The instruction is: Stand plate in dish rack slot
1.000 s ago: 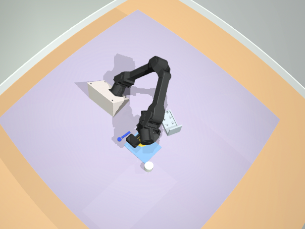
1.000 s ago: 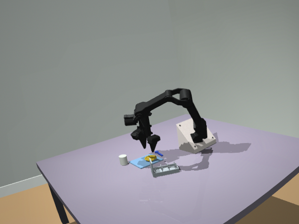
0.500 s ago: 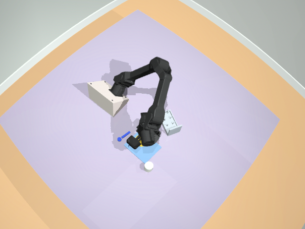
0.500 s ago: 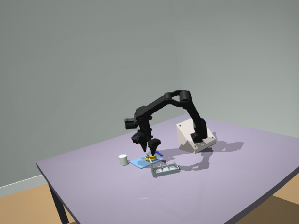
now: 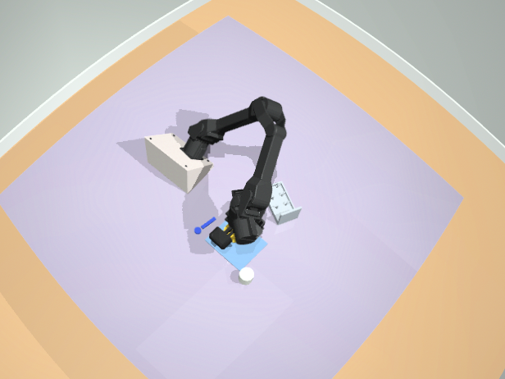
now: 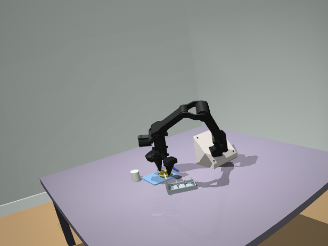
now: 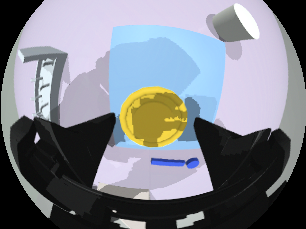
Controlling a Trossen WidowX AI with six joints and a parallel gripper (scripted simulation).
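Now: gripper tip right at the yellow plate. Round my gripper tip: blue spoon: 8 cm behind, 6 cm to the right, 2 cm below; grey dish rack: 1 cm ahead, 19 cm to the left; white cup: 13 cm ahead, 7 cm to the right.
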